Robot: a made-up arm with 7 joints.
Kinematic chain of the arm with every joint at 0, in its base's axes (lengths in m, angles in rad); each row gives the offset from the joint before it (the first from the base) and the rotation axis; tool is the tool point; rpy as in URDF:
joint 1: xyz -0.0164 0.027 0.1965 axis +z
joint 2: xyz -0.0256 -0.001 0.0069 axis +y
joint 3: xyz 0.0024 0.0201 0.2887 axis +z
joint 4: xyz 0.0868 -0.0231 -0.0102 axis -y
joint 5: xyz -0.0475 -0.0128 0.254 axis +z
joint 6: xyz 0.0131 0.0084 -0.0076 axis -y
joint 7: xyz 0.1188 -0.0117 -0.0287 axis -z
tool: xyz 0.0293 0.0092 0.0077 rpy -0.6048 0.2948 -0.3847
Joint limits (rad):
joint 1: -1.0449..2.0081
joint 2: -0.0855..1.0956
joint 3: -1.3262..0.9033
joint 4: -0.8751..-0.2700
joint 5: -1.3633..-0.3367
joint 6: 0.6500..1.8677
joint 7: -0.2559..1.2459
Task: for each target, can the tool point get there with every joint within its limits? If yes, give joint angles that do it. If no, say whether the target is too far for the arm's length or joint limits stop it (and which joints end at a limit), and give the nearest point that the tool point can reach.
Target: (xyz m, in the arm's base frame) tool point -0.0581 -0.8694 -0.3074
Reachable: no: too far | nearest point 0.0877 -0.5442 0.1065 | short by 0.546 m
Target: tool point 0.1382 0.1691 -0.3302
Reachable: no: joint limits stop it (at a limit: joint 2, joint 4, joint 5, joint 6) | nearest point 0.3696 0.3818 0.0383 | short by 0.484 m
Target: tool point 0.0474 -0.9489 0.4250
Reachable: no: too far | nearest point 0.0492 -0.6076 0.3649 | short by 0.347 m
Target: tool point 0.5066 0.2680 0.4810
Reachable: yes | joints 0.7187 0.6084 -0.2681 -0.7798 -0.7166 1.3466 0.7899
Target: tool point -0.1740 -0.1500 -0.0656
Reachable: no: joint limits stop it (at a limit: joint 1, joint 2, joint 4, joint 5, joint 6, joint 7) | nearest point 0.0174 -0.5072 0.1249 | short by 0.448 m
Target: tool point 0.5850 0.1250 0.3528
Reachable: yes | joints 0.7060 0.9854 -0.8307 -0.8256 -1.0578 1.2819 -0.1394
